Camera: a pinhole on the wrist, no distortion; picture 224 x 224 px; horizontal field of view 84.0 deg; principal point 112.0 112.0 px. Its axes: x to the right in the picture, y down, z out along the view. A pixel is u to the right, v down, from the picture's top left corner.
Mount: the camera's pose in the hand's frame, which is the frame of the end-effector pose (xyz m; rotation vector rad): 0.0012 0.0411 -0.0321 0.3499 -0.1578 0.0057
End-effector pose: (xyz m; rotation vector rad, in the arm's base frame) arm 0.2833 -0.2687 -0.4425 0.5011 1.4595 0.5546
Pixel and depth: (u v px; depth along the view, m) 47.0 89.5 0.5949
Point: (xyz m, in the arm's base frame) 0.7171 -0.7080 -0.2743
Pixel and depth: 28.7 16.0 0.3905
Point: 0.4775 -0.7460 -0.4257
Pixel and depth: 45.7 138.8 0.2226
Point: 0.4500 -0.3512 -0.3075
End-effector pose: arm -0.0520 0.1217 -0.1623 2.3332 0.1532 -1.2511
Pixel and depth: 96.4 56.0 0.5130
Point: -0.5073 0.2800 -0.3459
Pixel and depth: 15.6 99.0 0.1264
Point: -0.1711 0.1166 -0.1046
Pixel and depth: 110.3 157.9 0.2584
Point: -0.2450 -0.0212 -0.2216
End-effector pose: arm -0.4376 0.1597 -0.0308 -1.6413 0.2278 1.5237
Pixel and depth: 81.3 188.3 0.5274
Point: -0.9945 0.3394 0.1501
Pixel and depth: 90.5 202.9 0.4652
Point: -0.9716 0.3111 0.0774
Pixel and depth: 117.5 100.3 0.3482
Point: -0.5801 0.4032 0.0835
